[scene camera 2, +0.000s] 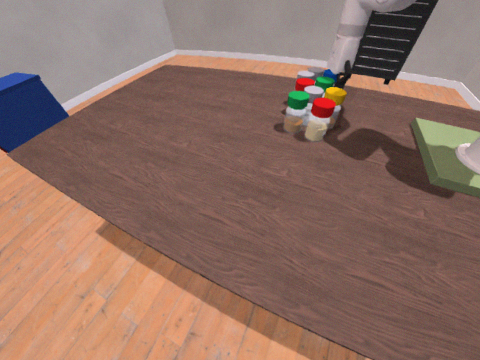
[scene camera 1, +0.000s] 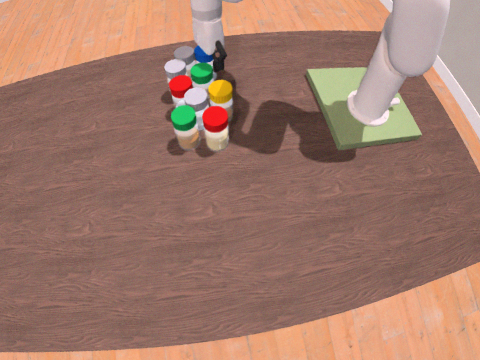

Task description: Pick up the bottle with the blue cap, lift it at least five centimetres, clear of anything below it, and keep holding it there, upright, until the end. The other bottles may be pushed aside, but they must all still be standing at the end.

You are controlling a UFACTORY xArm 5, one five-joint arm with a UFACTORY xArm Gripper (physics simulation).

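Seen in the pictures: gripper, fingertip midpoint: (scene camera 1: 211,61); arm's base at its link origin: (scene camera 1: 367,108).
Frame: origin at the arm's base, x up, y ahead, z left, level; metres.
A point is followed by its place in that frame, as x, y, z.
The bottle with the blue cap (scene camera 1: 201,55) {0.079, 0.406, -0.227} (scene camera 2: 328,74) {0.078, 0.407, -0.226} stands at the back right of the bottle group, partly covered by the arm's end. My gripper (scene camera 1: 210,61) {0.019, 0.375, -0.262} (scene camera 2: 336,79) is open and is down at this bottle. One black finger shows on the bottle's right side; the other finger is hidden. Contact cannot be made out. A green-capped bottle (scene camera 1: 202,73) {0.080, 0.418, -0.155} (scene camera 2: 324,83) {0.078, 0.420, -0.144} stands close in front of it, and a grey-capped bottle (scene camera 1: 184,55) {0.080, 0.449, -0.241} (scene camera 2: 316,71) {0.080, 0.446, -0.238} stands close to its left.
Nearer stand a yellow-capped bottle (scene camera 1: 220,91) {0.080, 0.392, -0.081} (scene camera 2: 335,96) {0.077, 0.392, -0.065}, a red-capped bottle (scene camera 1: 215,119) {0.080, 0.423, -0.004} (scene camera 2: 323,107) {0.079, 0.424, 0.011}, a green-capped one (scene camera 1: 183,118) {0.079, 0.488, -0.029} (scene camera 2: 298,99) {0.080, 0.486, -0.014} and several others, all upright. The arm's base stands on a green board (scene camera 1: 330,95) {0.000, 0.089, -0.066} (scene camera 2: 430,150) {0.000, 0.124, -0.009} to the right.
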